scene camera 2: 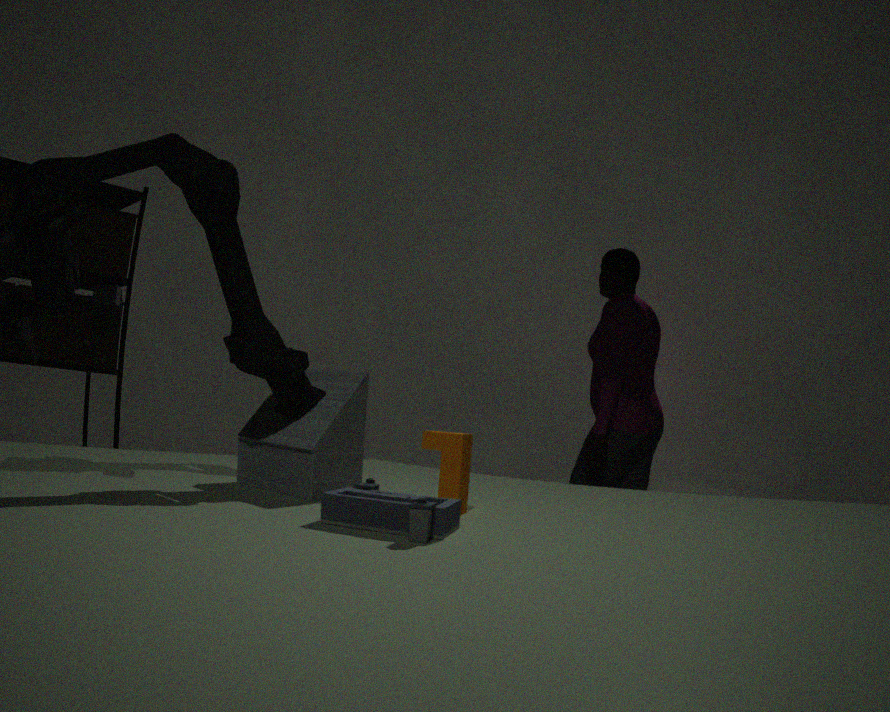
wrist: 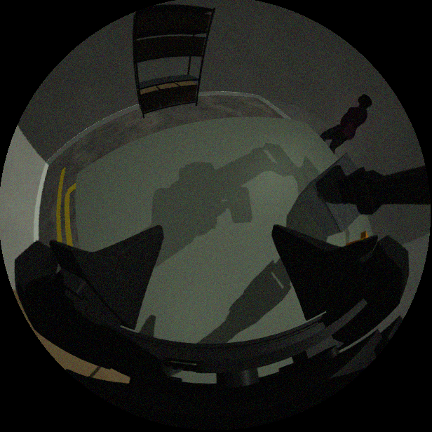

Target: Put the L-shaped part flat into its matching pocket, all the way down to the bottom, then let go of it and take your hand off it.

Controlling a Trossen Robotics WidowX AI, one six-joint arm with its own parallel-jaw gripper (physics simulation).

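Places are measured from the arm's base along level axes (x left, y back, z up), in millimetres.
Where they show: gripper, between the fingertips: [scene camera 2: 64,359]; arm's base, origin of its link: [scene camera 2: 299,402].
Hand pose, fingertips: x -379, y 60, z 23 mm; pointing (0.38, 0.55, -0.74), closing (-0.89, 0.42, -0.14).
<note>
Each offset is from my fingertips to the top centre of the thing. Level surfaces: height alone.
The orange L-shaped part {dx +475, dy -270, dz -46 mm} [scene camera 2: 456,464] stands upright behind the right end of a low grey-blue fixture {dx +317, dy -337, dz -108 mm} [scene camera 2: 363,509], one leg down and the other pointing left at the top. A small orange piece of it [wrist: 364,235] shows at the right of the wrist view, behind my finger. The fixture has a recess in its top; its pocket shape cannot be made out from this low angle. My gripper [wrist: 218,231] is open and empty above the pale table, away from the part. I cannot make it out clearly in the scene view.
A grey slope-topped box [scene camera 2: 337,445] [wrist: 305,212] stands left of the fixture in the scene view. A dark arm [scene camera 2: 241,285] [wrist: 400,186] reaches to it. Shadows lie across the pale table {dz -156 mm} [scene camera 2: 519,631] [wrist: 200,305]. A shelf rack [scene camera 2: 119,356] and a person [scene camera 2: 623,386] [wrist: 353,120] are beyond.
</note>
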